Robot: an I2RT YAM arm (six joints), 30 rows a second.
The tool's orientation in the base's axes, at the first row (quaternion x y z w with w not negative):
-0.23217 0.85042 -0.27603 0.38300
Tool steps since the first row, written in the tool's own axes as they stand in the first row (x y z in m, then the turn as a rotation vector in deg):
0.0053 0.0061 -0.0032 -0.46 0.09 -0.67
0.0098 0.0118 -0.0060 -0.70 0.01 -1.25
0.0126 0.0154 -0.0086 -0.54 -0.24 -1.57
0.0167 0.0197 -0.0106 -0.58 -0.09 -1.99
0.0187 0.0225 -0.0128 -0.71 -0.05 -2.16
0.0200 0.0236 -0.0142 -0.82 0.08 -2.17
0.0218 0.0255 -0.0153 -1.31 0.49 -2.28
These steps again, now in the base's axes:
-0.0068 0.0022 -0.0049 -0.26 0.54 0.55
-0.0127 0.0045 -0.0094 -0.56 0.80 1.05
-0.0171 0.0063 -0.0118 -0.86 0.61 1.31
-0.0219 0.0075 -0.0156 -1.19 0.87 1.46
-0.0253 0.0090 -0.0173 -1.25 1.02 1.60
-0.0274 0.0095 -0.0179 -1.22 1.19 1.58
-0.0297 0.0101 -0.0194 -1.08 1.82 1.63

